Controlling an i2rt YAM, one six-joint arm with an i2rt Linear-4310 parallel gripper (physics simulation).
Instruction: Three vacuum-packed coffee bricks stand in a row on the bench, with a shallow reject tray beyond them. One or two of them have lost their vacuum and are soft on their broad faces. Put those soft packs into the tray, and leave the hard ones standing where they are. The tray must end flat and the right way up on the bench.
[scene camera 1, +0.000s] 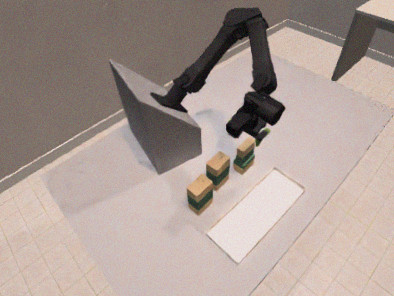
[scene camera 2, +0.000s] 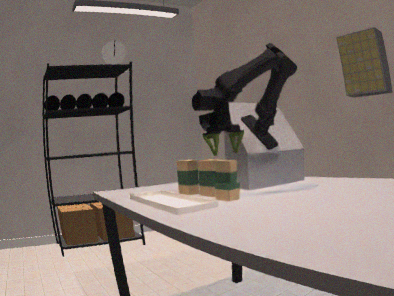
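Seen in the pictures: gripper, fingertip midpoint: (scene camera 1: 246, 139) (scene camera 2: 226, 154); arm's base, link origin: (scene camera 1: 169, 104) (scene camera 2: 259, 132).
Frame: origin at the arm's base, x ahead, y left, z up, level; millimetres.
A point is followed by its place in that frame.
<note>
Three coffee bricks, tan with green bands, stand upright in a row. The near-left pack (scene camera 1: 200, 195) {x 329, y -150, z -108 mm} (scene camera 2: 188, 176) {x 322, y -90, z -159 mm} and the middle pack (scene camera 1: 218, 171) {x 302, y -37, z -108 mm} (scene camera 2: 207, 178) {x 297, y 8, z -165 mm} look straight-sided. The far-right pack (scene camera 1: 244, 156) {x 312, y 95, z -130 mm} (scene camera 2: 227, 180) {x 307, y 145, z -164 mm} has an uneven, stepped band, with its lower part offset from its upper part. The shallow white tray (scene camera 1: 256, 215) {x 476, y -13, z -234 mm} (scene camera 2: 172, 201) {x 447, y -5, z -234 mm} lies flat and upright beside the row, with no pack in it. My gripper (scene camera 1: 262, 137) (scene camera 2: 225, 148) {x 291, y 125, z -75 mm} is open and empty, above the row near the far-right pack; the fingers are partly hidden in scene camera 1.
The grey wedge-shaped arm base (scene camera 1: 162, 132) {x 91, y -107, z -13 mm} (scene camera 2: 275, 167) {x -13, y 77, z -156 mm} stands behind the row. The bench (scene camera 1: 125, 225) {x 173, y -383, z -237 mm} (scene camera 2: 300, 215) {x 353, y 522, z -237 mm} extends around the packs and tray. A black shelf rack (scene camera 2: 89, 111) stands beyond the bench in scene camera 2. Another table (scene camera 1: 352, 47) shows at top right in scene camera 1.
</note>
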